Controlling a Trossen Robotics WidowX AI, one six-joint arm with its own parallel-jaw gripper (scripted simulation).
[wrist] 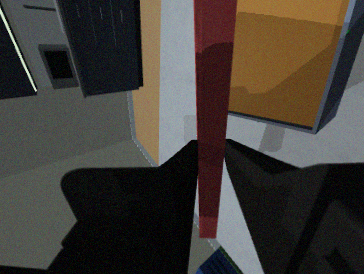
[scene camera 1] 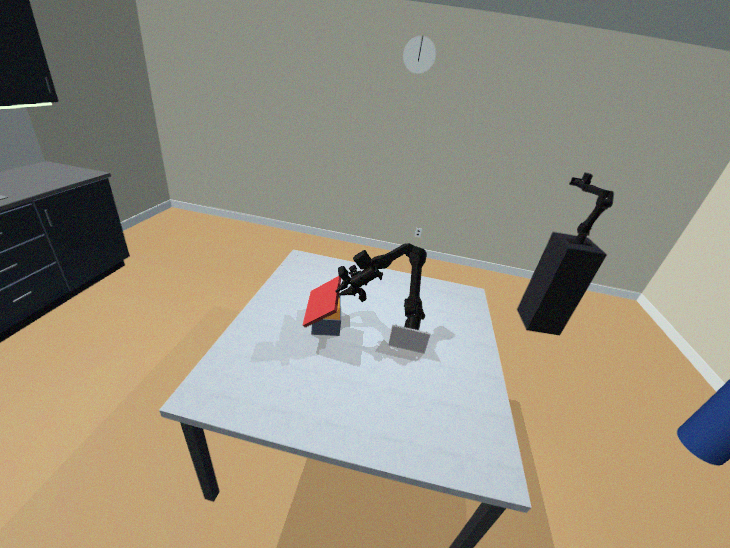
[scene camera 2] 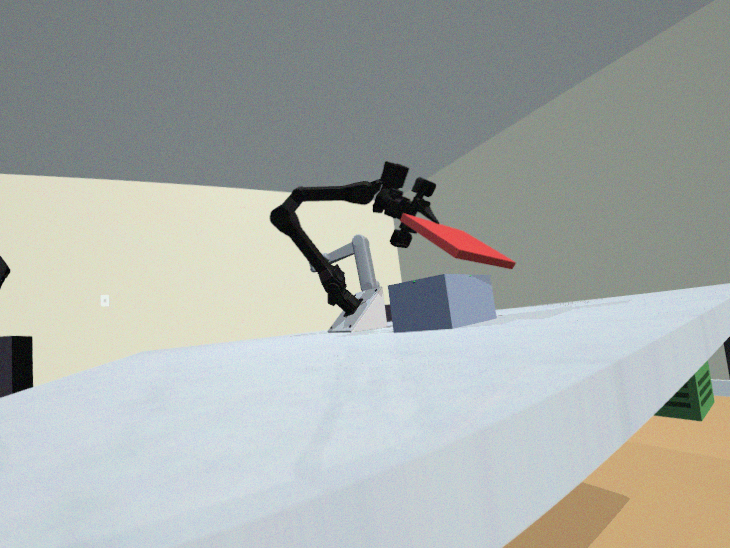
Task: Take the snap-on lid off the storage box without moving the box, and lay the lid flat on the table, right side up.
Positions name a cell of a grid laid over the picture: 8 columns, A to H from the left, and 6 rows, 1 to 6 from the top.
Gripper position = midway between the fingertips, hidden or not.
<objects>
my gripper: wrist E4; scene camera 1 D4; scene camera 2 E3
</objects>
